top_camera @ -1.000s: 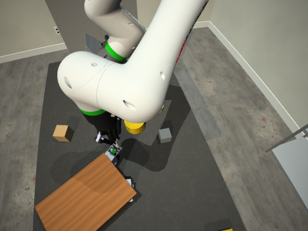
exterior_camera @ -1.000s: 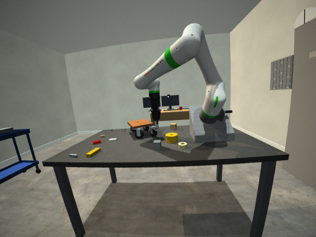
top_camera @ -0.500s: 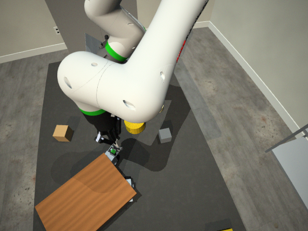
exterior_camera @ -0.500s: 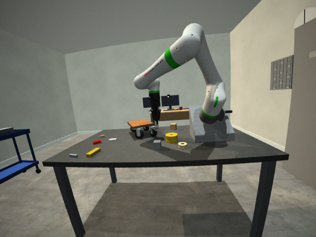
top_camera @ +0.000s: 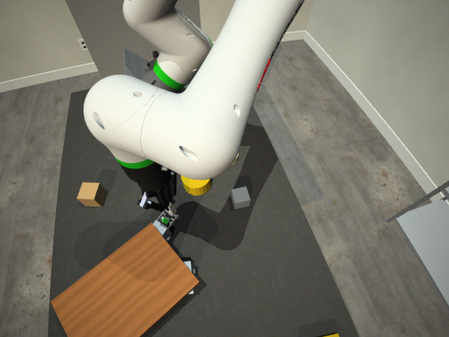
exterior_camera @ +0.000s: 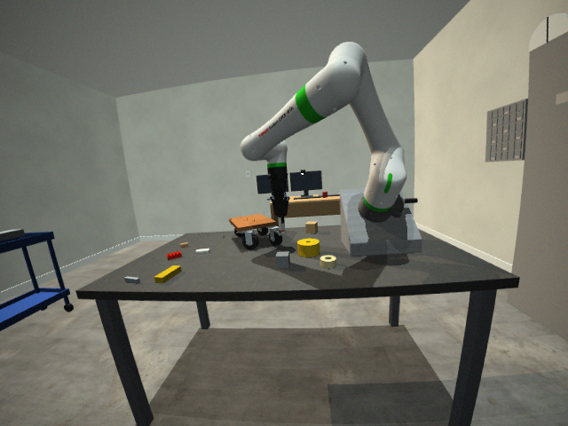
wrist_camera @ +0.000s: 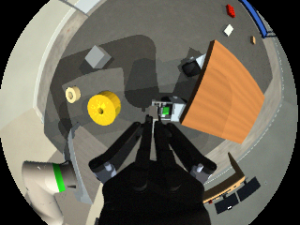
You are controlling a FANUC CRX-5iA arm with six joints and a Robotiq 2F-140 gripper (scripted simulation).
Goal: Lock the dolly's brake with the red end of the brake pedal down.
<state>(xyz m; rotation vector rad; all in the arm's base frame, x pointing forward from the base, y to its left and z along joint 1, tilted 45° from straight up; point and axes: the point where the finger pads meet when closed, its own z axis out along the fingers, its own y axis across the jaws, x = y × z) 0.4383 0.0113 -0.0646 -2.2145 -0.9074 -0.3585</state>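
The brake pedal is 1 cm ahead of my hand, 1 cm to the right of it and 4 cm below it. Also, from my hand: tan cube (16 cm behind, 26 cm to the right, 10 cm below); grey cube (2 cm behind, 22 cm to the left, 10 cm below); yellow cylinder (12 cm behind, 10 cm to the left, 10 cm below).
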